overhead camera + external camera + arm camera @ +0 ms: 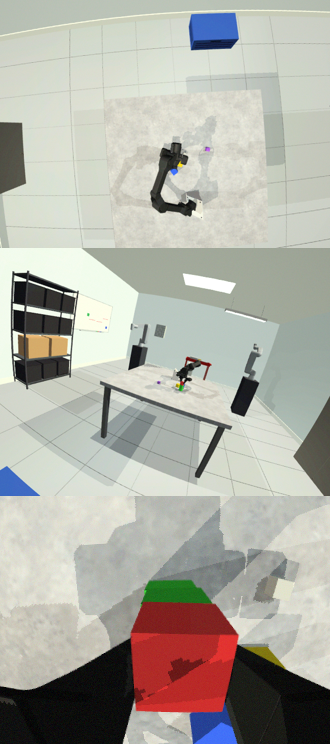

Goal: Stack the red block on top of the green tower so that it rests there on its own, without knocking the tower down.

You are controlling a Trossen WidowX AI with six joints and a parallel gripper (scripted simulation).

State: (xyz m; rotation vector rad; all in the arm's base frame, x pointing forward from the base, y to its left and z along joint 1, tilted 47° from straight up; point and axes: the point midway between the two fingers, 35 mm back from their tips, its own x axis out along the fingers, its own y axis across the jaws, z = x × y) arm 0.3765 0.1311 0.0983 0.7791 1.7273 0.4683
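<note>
The red block lies 1 cm above my gripper tip. From my gripper tip the other things lie so: small grey cube 8 cm behind, 1 cm to the left, 7 cm below; then yellow block 8 cm behind, 6 cm to the right, 6 cm below; then small white cube 1 cm behind, 9 cm to the right, 7 cm below.
</note>
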